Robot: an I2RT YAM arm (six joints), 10 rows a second.
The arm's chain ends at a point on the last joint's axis. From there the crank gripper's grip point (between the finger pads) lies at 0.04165 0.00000 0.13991 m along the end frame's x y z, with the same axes.
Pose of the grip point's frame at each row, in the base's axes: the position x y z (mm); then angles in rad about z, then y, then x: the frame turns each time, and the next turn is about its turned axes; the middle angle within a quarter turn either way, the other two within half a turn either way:
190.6, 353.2, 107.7, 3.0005, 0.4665, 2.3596
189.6, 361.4, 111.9, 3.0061, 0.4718, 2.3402
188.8, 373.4, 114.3, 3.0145, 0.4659, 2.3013
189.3, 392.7, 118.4, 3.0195, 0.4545, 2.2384
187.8, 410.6, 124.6, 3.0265, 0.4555, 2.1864
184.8, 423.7, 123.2, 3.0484, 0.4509, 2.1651
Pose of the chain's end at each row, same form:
169.4, 256.6, 215.1, 3.0005, 0.4665, 2.3596
169.0, 262.8, 217.5, 3.0061, 0.4718, 2.3402
170.9, 270.6, 216.4, 3.0145, 0.4659, 2.3013
175.3, 283.7, 214.5, 3.0195, 0.4545, 2.2384
176.5, 296.9, 215.5, 3.0265, 0.4555, 2.1864
177.3, 308.0, 211.9, 3.0484, 0.4509, 2.1651

